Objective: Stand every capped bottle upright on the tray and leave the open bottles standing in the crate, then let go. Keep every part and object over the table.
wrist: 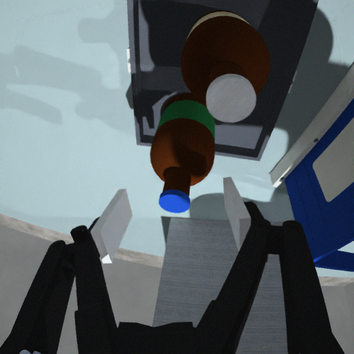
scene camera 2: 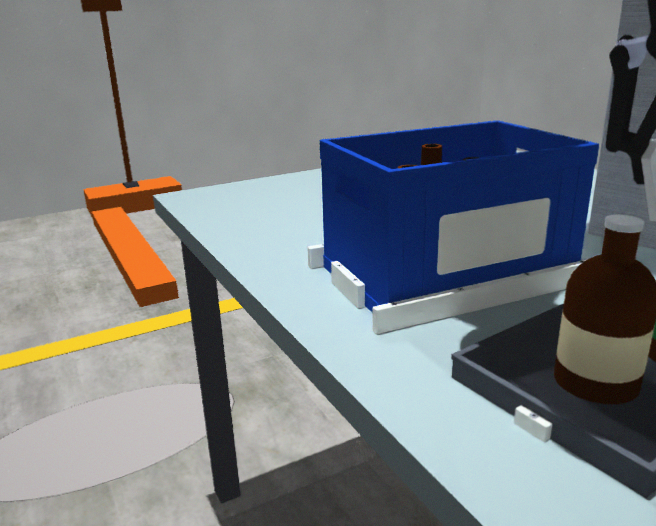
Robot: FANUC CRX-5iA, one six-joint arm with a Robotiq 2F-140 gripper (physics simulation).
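A large brown bottle with a white cap and cream label point(scene camera 2: 605, 350) point(wrist: 225, 50) stands upright on the dark tray point(scene camera 2: 509, 387) point(wrist: 200, 150). A smaller brown bottle with a blue cap and green band point(wrist: 182, 150) stands on the tray beside it in the wrist view; a sliver shows at the right edge in scene camera 2. My gripper point(wrist: 175, 197) is open and empty, its fingers wide apart on either side of the blue cap, touching neither bottle. The blue crate point(scene camera 2: 410, 235) point(wrist: 312, 220) holds brown bottles; an uncapped neck point(scene camera 2: 431, 154) shows above its rim, the rest hidden by the walls.
White guide strips point(scene camera 2: 465, 300) point(wrist: 312, 142) run along the crate's base on the pale table point(scene camera 2: 262, 235) point(wrist: 65, 165). A small white block point(scene camera 2: 532, 422) sits against the tray's side. An orange stand point(scene camera 2: 134, 254) is on the floor beyond the table.
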